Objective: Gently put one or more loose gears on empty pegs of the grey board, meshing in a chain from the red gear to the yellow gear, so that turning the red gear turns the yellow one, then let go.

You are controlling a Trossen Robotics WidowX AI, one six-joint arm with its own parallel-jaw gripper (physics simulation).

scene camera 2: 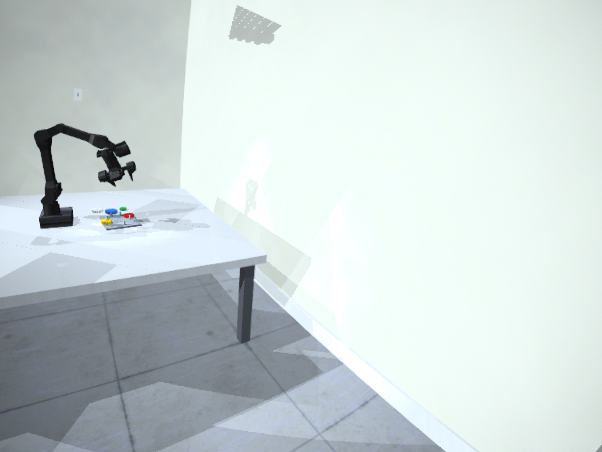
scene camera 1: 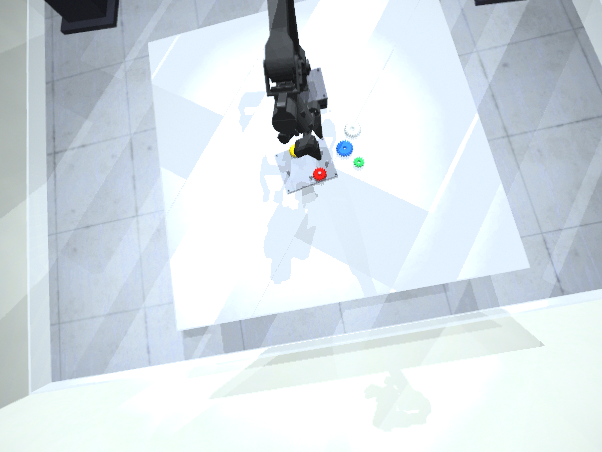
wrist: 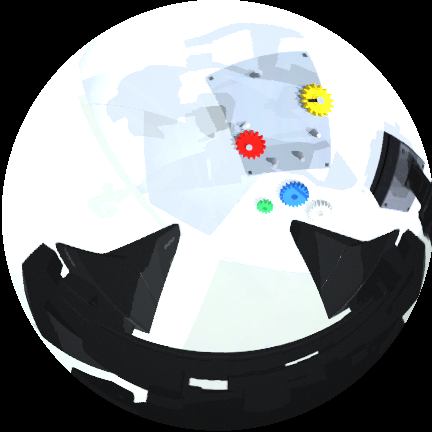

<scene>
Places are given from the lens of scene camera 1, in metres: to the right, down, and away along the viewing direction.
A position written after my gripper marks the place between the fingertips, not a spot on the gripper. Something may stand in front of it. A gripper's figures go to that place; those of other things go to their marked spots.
my gripper (scene camera 1: pixel 320 148): 0.06, -0.24, 0.68
grey board (scene camera 1: pixel 300 169): 0.00, -0.22, 0.86
</scene>
